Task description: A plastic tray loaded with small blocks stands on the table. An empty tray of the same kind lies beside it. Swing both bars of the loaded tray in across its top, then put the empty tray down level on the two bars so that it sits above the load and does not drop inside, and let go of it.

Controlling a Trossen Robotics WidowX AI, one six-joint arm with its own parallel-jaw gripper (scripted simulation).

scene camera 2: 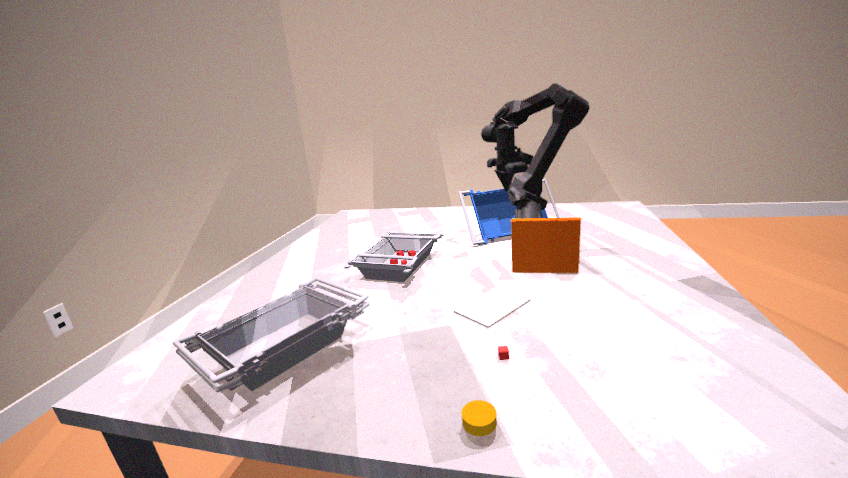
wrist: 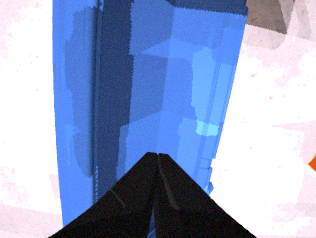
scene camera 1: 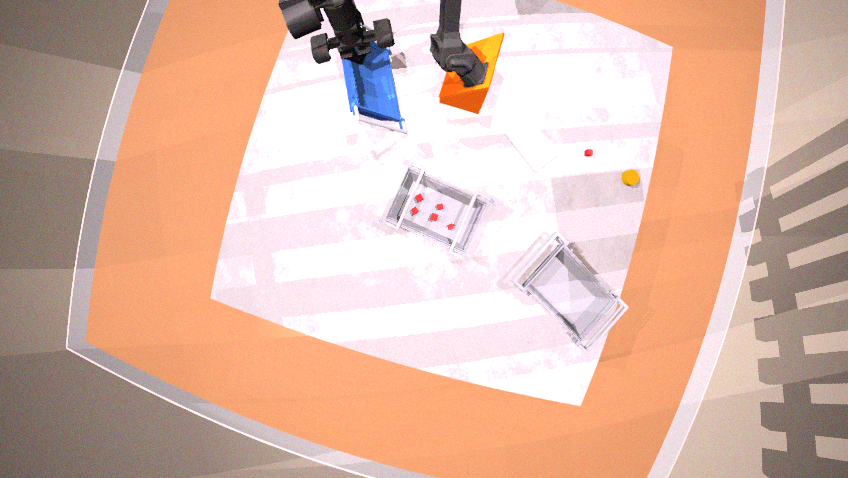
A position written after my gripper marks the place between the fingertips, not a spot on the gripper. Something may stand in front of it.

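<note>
My gripper (scene camera 1: pixel 361 63) is shut and holds nothing; I see the gripper (scene camera 2: pixel 507 191) again, and from the wrist the gripper (wrist: pixel 155 162) is visible too. There is a blue tray (scene camera 1: pixel 371 92), which is also the tray (scene camera 2: pixel 493 209) and the tray (wrist: pixel 123 85) that I see elsewhere. As for a yellow disc (scene camera 2: pixel 479 417), it is visible to me there, while in the wrist view the disc is out of frame.
</note>
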